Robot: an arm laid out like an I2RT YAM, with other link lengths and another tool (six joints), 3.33 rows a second.
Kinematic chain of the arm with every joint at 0, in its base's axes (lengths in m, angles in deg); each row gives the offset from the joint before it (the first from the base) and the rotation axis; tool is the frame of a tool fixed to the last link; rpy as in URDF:
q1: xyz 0 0 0.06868 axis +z
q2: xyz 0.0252 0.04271 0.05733 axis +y
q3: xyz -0.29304 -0.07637 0 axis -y
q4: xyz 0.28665 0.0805 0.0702 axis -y
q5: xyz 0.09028 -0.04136 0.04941 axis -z
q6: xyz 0.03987 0 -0.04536 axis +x
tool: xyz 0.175 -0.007 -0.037 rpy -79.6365 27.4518 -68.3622
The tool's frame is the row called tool.
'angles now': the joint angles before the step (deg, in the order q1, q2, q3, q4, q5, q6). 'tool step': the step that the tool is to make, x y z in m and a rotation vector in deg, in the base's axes. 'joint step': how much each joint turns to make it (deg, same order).
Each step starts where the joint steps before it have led.
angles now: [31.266 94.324 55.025 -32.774 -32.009 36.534]
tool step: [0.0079 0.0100 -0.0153 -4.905 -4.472 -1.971]
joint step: [4.260 0.558 -0.324 3.875 8.261 4.172]
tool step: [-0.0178 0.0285 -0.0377 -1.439 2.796 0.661]
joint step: [4.971 6.919 -0.009 5.664 0.943 4.622]
